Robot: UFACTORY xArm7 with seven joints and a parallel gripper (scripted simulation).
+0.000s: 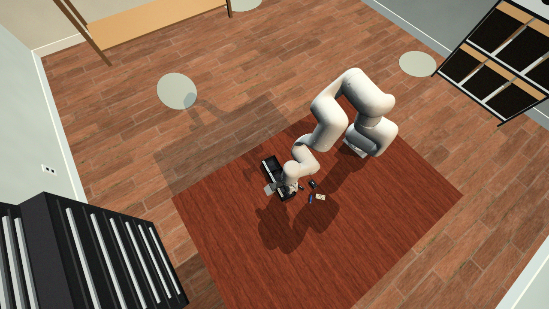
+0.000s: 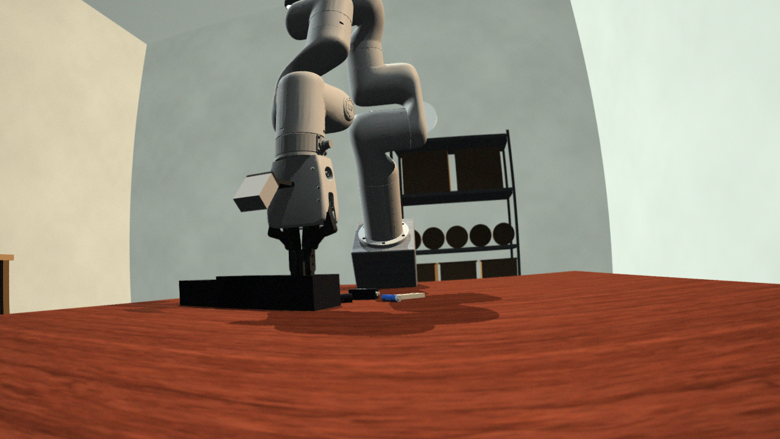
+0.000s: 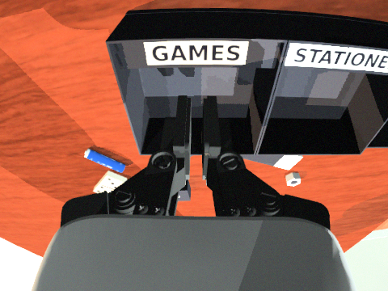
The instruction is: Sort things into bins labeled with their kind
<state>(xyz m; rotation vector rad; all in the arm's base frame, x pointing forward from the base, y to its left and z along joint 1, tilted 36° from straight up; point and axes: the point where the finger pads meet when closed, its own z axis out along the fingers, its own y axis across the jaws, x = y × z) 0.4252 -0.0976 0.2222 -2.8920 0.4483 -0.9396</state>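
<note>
My hand is 160 mm past the nut, 70 mm to the left of it and 60 mm above it. The rest, counted from my hand: black bin row (80 mm to the right, 40 mm below, 20 mm behind); black cylindrical battery (70 mm behind, 60 mm below, 40 mm to the left); blue cylinder (120 mm to the left, 60 mm below, 60 mm behind).
</note>
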